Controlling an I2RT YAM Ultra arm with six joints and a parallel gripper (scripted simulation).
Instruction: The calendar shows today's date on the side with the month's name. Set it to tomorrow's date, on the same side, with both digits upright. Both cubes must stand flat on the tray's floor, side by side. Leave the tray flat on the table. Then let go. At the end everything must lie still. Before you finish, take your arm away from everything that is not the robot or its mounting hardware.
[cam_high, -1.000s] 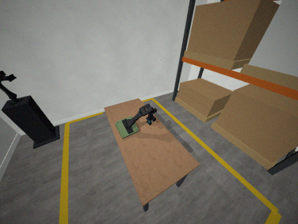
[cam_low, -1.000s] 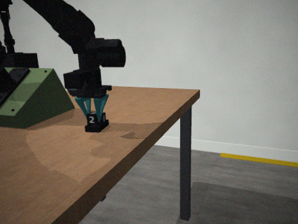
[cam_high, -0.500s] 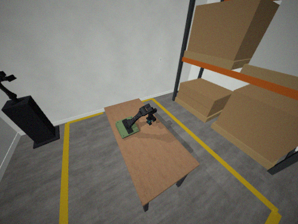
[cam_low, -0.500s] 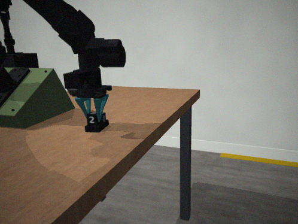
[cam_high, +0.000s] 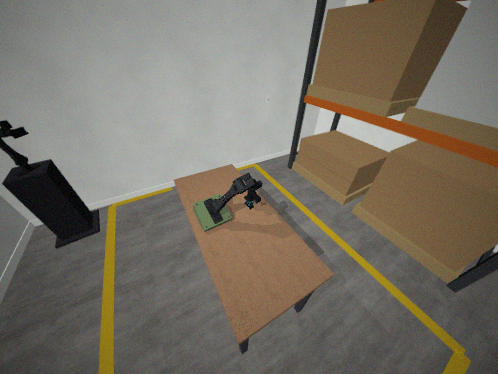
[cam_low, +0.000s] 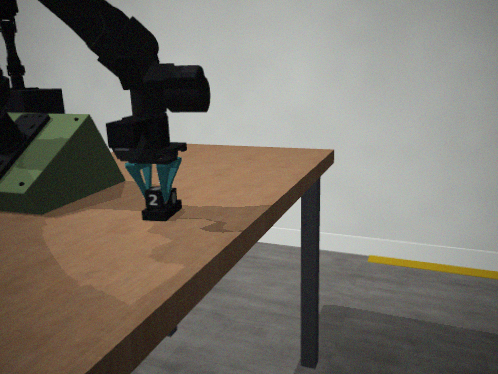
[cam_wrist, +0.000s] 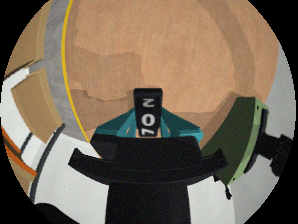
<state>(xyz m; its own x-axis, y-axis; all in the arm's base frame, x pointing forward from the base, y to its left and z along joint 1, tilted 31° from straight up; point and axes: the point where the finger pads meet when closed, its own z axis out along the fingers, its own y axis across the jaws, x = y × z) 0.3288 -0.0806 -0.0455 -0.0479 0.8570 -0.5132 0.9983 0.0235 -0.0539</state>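
The black cube lies right at my hand. From my hand the other things lie so: black tray 20 mm to the left, 30 mm below.
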